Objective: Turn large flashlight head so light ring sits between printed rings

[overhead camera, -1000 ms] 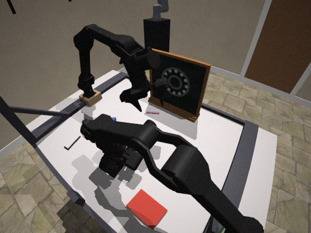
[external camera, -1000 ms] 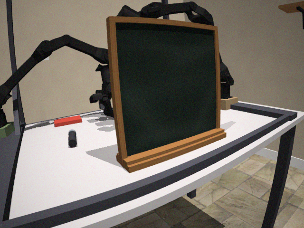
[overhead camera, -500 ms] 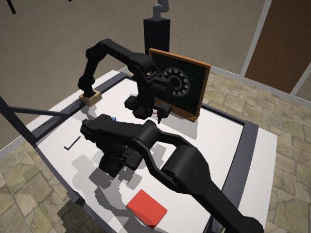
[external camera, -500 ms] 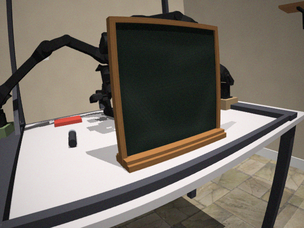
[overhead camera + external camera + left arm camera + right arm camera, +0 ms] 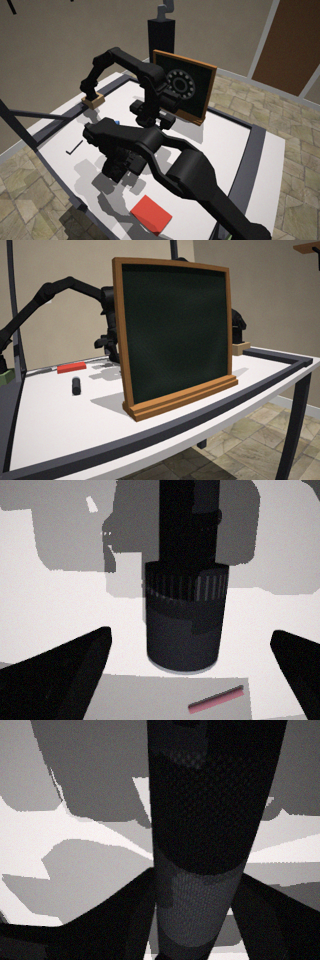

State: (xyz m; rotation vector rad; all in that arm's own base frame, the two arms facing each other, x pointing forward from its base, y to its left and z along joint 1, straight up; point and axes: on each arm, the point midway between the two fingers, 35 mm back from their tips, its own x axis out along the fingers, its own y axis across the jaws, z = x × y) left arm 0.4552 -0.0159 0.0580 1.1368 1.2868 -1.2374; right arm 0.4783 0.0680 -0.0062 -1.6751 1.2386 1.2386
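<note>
Now: left hand 1 cm short of the flashlight head, 1 cm to the right of it and 7 cm above it. Also, from my left hand: small flashlight 2 cm ahead, 22 cm to the right, 9 cm below; red block 22 cm behind, 26 cm to the right, 10 cm below; pink chalk stick 11 cm ahead, 9 cm to the left, 10 cm below.
</note>
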